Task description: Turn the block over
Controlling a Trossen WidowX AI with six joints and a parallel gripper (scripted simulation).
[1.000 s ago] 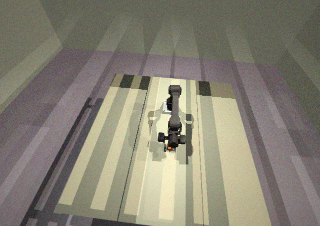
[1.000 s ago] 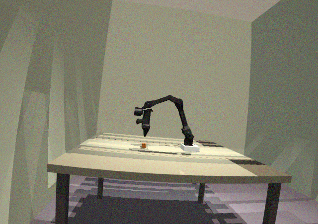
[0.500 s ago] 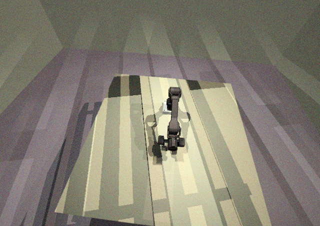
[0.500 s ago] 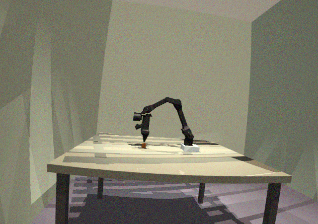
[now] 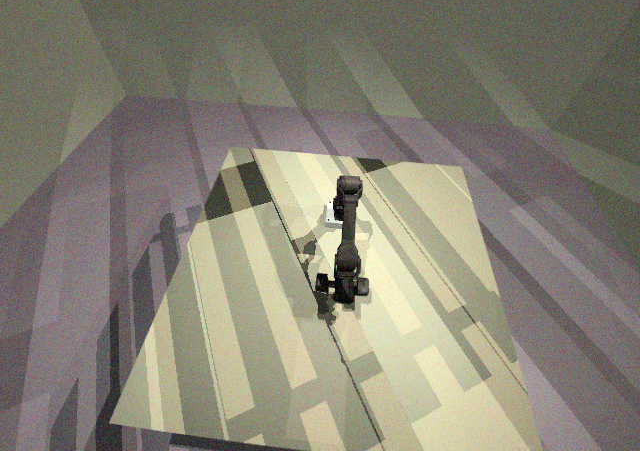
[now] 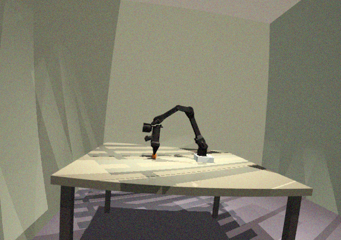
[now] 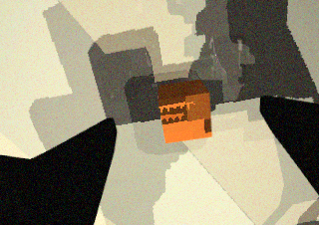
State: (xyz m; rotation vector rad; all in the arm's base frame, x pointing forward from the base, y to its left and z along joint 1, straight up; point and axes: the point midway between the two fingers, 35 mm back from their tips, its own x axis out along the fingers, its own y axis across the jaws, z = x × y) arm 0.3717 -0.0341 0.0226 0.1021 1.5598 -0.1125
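The orange block lies 20 mm below my gripper tip and 10 mm behind it.
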